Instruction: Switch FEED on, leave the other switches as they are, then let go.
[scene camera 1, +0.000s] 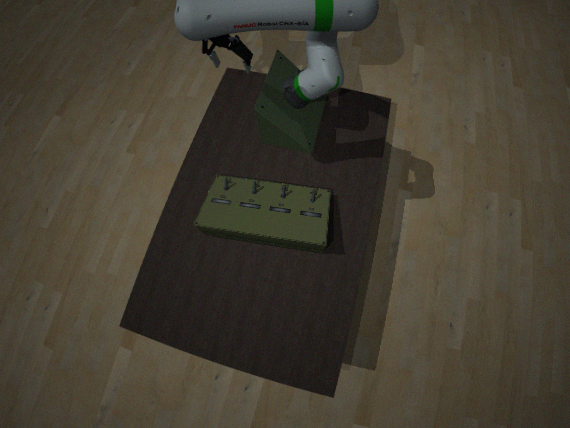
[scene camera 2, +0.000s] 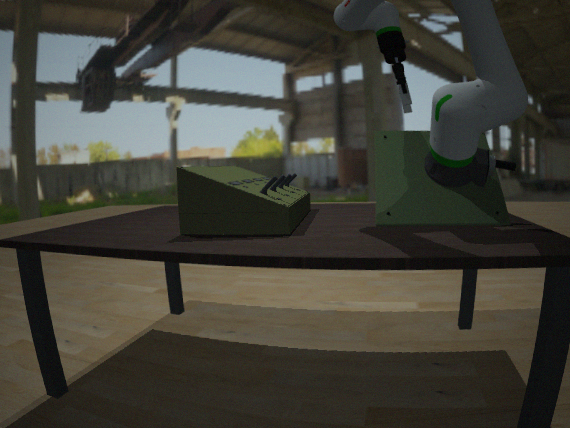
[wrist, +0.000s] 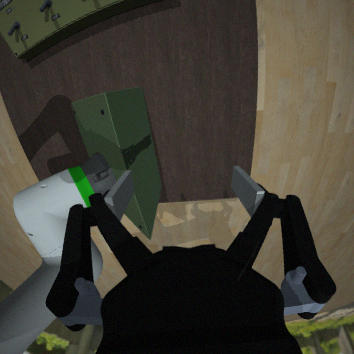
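Where they show: gripper, fingertip midpoint: (scene camera 1: 233, 67) (scene camera 2: 407, 108) (wrist: 182, 178); arm's base, origin of the base link: (scene camera 1: 294, 92) (scene camera 2: 450, 167) (wrist: 107, 176).
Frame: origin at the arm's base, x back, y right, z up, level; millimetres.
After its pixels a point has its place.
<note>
A green switch box (scene camera 1: 260, 225) {x -628, y -118, z 4 mm} (scene camera 2: 230, 210) {x -484, y -339, z -86 mm} (wrist: 75, 30) {x -404, y -111, z -132 mm} with a sloped top stands on the dark table. Four toggle switches stand in a row on it: the first (scene camera 1: 227, 184) {x -515, y 92, z -32 mm}, the second (scene camera 1: 255, 187) {x -484, y -25, z -31 mm}, the third (scene camera 1: 284, 191) {x -456, y -141, z -30 mm} and the fourth (scene camera 1: 313, 195) {x -429, y -254, z -30 mm} from the left in scene camera 1. Each has a slot-like label plate in line with it; the lettering is too small to read, so I cannot tell which is FEED. My gripper (scene camera 1: 231, 66) {x -126, y 207, z 196 mm} (scene camera 2: 407, 111) {x -126, y 207, z 196 mm} (wrist: 182, 178) {x -126, y 207, z 196 mm} is open and empty, high above the table's far end, well away from the box.
The dark table (scene camera 1: 240, 300) {x -913, y -138, z -141 mm} (scene camera 2: 340, 245) {x -220, y -399, z -141 mm} (wrist: 210, 100) {x -189, y 284, z -141 mm} carries a green wedge-shaped mount (scene camera 1: 285, 120) {x -160, y -22, z 2 mm} (scene camera 2: 405, 185) {x -125, y -66, z -47 mm} (wrist: 135, 145) {x -103, y 99, z 28 mm} that bears the arm's base. The white arm (scene camera 1: 280, 15) {x -227, y -56, z 541 mm} (scene camera 2: 495, 65) {x 128, y -125, z 254 mm} (wrist: 45, 210) {x -11, y -82, z 166 mm} rises from the mount, beside the gripper.
</note>
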